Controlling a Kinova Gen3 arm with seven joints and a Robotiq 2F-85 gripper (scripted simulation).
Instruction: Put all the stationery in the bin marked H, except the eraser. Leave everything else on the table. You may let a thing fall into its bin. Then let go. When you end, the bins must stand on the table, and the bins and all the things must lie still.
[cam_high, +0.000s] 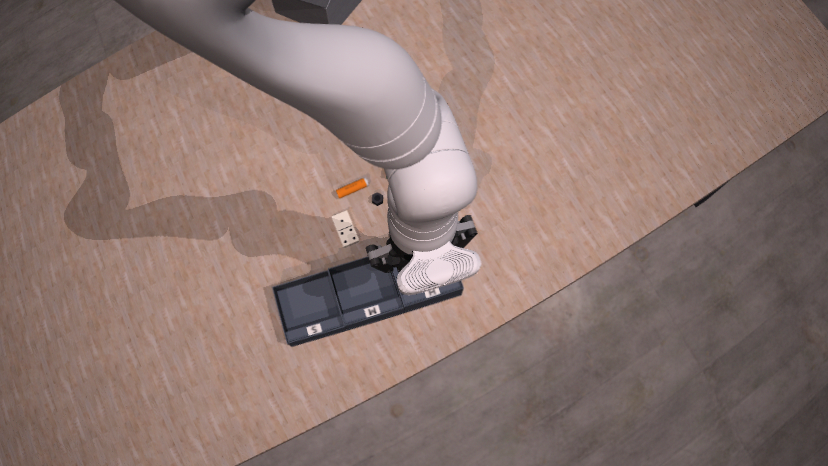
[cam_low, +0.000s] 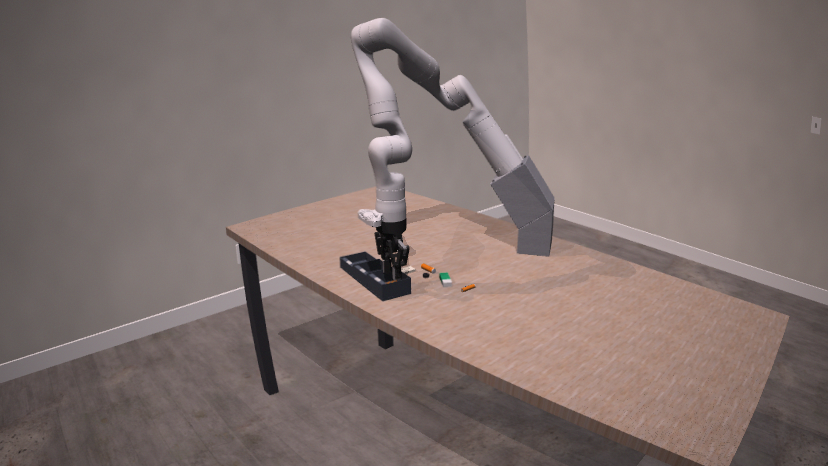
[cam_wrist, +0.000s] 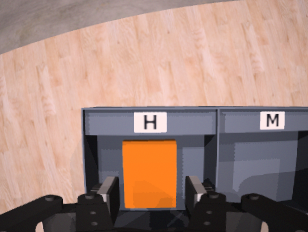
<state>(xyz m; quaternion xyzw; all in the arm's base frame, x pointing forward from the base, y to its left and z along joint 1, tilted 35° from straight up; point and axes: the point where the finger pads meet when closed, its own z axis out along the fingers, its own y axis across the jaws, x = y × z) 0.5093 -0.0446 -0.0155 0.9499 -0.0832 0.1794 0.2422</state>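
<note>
Now: the orange notepad 5 cm below my hand. Round my hand: black nut: 12 cm behind, 5 cm below; bin marked H: 8 cm to the right, 4 cm below, 1 cm behind; domino: 11 cm behind, 6 cm to the right, 5 cm below.
</note>
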